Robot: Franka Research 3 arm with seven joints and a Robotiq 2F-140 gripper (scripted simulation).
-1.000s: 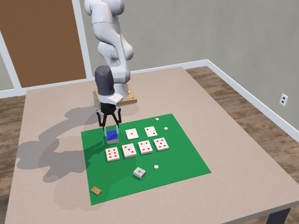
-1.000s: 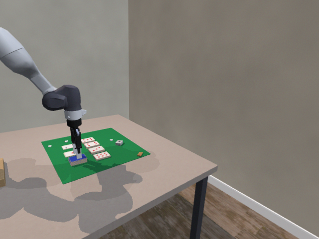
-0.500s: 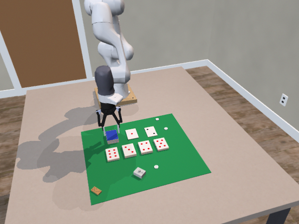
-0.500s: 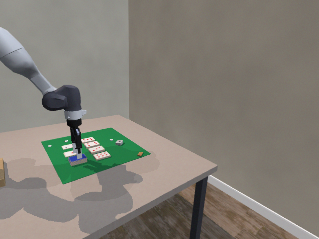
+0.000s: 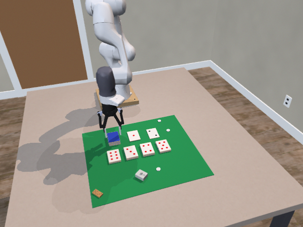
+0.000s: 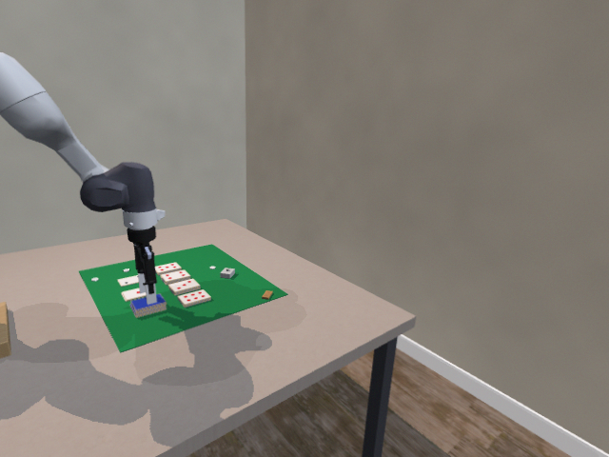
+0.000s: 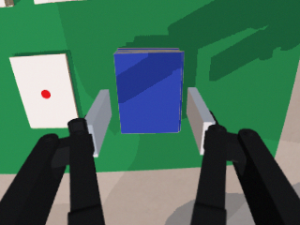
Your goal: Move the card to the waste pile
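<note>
Right now the blue-backed card is 4 cm below my hand. The rest, counted from my hand: green mat 17 cm ahead, 9 cm to the left, 8 cm below; then grey block 32 cm ahead, 5 cm below, 1 cm to the left.
</note>
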